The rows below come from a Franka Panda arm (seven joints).
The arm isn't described. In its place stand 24 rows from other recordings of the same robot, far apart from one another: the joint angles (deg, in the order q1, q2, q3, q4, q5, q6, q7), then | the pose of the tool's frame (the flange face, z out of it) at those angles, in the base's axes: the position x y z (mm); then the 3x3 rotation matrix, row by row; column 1 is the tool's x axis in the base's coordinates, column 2 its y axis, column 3 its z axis.
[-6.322, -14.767, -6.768, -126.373, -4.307, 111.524, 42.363] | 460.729, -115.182, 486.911; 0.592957, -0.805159, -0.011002; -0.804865, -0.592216, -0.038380; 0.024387, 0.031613, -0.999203
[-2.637, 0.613, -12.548, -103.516, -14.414, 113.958, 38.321] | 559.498, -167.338, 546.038; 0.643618, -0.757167, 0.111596; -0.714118, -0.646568, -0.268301; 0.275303, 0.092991, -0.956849
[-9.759, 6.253, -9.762, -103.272, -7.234, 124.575, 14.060] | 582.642, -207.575, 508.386; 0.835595, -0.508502, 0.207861; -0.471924, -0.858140, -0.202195; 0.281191, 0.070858, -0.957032
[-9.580, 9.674, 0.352, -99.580, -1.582, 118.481, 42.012] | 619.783, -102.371, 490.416; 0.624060, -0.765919, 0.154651; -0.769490, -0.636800, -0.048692; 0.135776, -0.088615, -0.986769
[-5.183, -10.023, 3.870, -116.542, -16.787, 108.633, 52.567] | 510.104, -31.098, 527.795; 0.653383, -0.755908, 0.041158; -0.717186, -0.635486, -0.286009; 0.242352, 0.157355, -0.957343
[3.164, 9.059, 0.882, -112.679, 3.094, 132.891, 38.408] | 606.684, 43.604, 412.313; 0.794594, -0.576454, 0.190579; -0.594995, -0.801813, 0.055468; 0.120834, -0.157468, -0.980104
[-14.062, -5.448, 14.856, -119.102, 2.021, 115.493, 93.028] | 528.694, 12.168, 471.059; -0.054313, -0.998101, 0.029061; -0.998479, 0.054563, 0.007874; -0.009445, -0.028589, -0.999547
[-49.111, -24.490, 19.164, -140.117, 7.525, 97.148, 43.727] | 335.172, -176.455, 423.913; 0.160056, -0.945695, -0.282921; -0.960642, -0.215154, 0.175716; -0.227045, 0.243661, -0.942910
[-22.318, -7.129, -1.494, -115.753, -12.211, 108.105, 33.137] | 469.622, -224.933, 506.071; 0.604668, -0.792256, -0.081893; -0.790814, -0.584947, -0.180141; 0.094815, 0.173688, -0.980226
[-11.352, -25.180, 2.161, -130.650, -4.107, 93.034, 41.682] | 389.277, -68.992, 507.958; 0.623900, -0.748030, -0.226274; -0.774470, -0.630562, -0.050877; -0.104622, 0.206984, -0.972734
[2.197, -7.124, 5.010, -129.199, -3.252, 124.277, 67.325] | 500.207, 61.630, 419.079; 0.522964, -0.851137, 0.045556; -0.849597, -0.524823, -0.052408; 0.068515, -0.011297, -0.997586
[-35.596, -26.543, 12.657, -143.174, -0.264, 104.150, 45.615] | 347.001, -146.531, 426.608; 0.324887, -0.913003, -0.246727; -0.941992, -0.335632, 0.001586; -0.084258, 0.231900, -0.969084
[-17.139, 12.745, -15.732, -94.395, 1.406, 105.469, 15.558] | 533.092, -326.603, 483.849; 0.662623, -0.748031, -0.037156; -0.748883, -0.662423, -0.019228; -0.010230, 0.040566, -0.999124
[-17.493, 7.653, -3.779, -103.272, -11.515, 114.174, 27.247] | 561.129, -229.935, 474.707; 0.719510, -0.694412, -0.009889; -0.681732, -0.703512, -0.200779; 0.132466, 0.151204, -0.979587
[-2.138, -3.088, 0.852, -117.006, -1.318, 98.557, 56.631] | 506.179, -13.416, 446.249; 0.519306, -0.812378, -0.265261; -0.845024, -0.534440, -0.017563; -0.127498, 0.233272, -0.964017
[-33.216, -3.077, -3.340, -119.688, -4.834, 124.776, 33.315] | 438.149, -329.273, 461.370; 0.378255, -0.922602, 0.075688; -0.912310, -0.385392, -0.138431; 0.156886, -0.016689, -0.987476
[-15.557, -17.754, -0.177, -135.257, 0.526, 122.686, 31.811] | 441.145, -123.928, 456.343; 0.668461, -0.738364, 0.089319; -0.740258, -0.672129, -0.016148; 0.071957, -0.055325, -0.995872
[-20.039, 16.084, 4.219, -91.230, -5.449, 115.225, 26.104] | 631.914, -190.095, 484.970; 0.754907, -0.645483, 0.116053; -0.637431, -0.763770, -0.101670; 0.154263, 0.002775, -0.988026
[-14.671, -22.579, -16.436, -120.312, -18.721, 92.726, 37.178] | 342.644, -264.773, 566.428; 0.428321, -0.883585, -0.189256; -0.902393, -0.407307, -0.140671; 0.047209, 0.231036, -0.971799
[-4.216, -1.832, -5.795, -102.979, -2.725, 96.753, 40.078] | 535.461, -99.818, 544.756; 0.646112, -0.758712, -0.083041; -0.762618, -0.646152, -0.030023; -0.030879, 0.082727, -0.996094
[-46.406, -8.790, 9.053, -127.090, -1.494, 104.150, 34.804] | 372.942, -285.724, 422.386; 0.290822, -0.929965, -0.224918; -0.940534, -0.321006, 0.111133; -0.175550, 0.179223, -0.968019
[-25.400, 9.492, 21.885, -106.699, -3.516, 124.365, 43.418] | 613.521, -50.157, 449.148; 0.689767, -0.707290, 0.154795; -0.715909, -0.698194, -0.000099; 0.108147, -0.110751, -0.987947
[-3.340, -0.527, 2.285, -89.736, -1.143, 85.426, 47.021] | 543.033, -12.162, 624.985; 0.666439, -0.742602, -0.066350; -0.744952, -0.666847, -0.019032; -0.030112, 0.062111, -0.997615
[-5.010, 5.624, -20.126, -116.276, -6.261, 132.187, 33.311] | 532.950, -248.219, 420.580; 0.568738, -0.813567, 0.121022; -0.792953, -0.581422, -0.182140; 0.218548, 0.007625, -0.975797
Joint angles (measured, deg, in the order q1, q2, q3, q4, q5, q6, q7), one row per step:
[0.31 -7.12 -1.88 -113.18 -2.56 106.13 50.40]
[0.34 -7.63 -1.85 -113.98 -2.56 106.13 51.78]
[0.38 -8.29 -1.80 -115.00 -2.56 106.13 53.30]
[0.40 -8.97 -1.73 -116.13 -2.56 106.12 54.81]
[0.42 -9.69 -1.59 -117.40 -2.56 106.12 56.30]
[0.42 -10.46 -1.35 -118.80 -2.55 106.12 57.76]
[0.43 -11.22 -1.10 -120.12 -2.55 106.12 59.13]
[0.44 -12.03 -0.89 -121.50 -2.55 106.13 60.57]
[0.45 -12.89 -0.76 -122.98 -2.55 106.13 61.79]
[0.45 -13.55 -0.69 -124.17 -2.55 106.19 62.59]
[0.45 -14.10 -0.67 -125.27 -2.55 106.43 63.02]
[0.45 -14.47 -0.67 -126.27 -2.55 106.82 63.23]
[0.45 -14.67 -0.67 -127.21 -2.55 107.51 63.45]
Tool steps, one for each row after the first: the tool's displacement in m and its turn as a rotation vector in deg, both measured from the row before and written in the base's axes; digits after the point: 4 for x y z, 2 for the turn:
[-0.0035 0.0006 -0.0021 0.02 0.24 -1.32]
[-0.0046 0.0009 -0.0026 0.01 0.30 -1.42]
[-0.0050 0.0009 -0.0034 0.00 0.40 -1.41]
[-0.0054 0.0016 -0.0042 -0.03 0.49 -1.32]
[-0.0060 0.0023 -0.0049 -0.05 0.57 -1.22]
[-0.0058 0.0024 -0.0043 -0.08 0.51 -1.11]
[-0.0061 0.0020 -0.0044 -0.10 0.50 -1.22]
[-0.0067 0.0013 -0.0049 -0.09 0.57 -1.08]
[-0.0052 0.0006 -0.0042 -0.06 0.44 -0.72]
[-0.0043 0.0002 -0.0041 -0.03 0.29 -0.40]
[-0.0033 0.0001 -0.0046 -0.01 0.23 -0.19]
[-0.0021 0.0001 -0.0051 -0.01 0.04 -0.19]

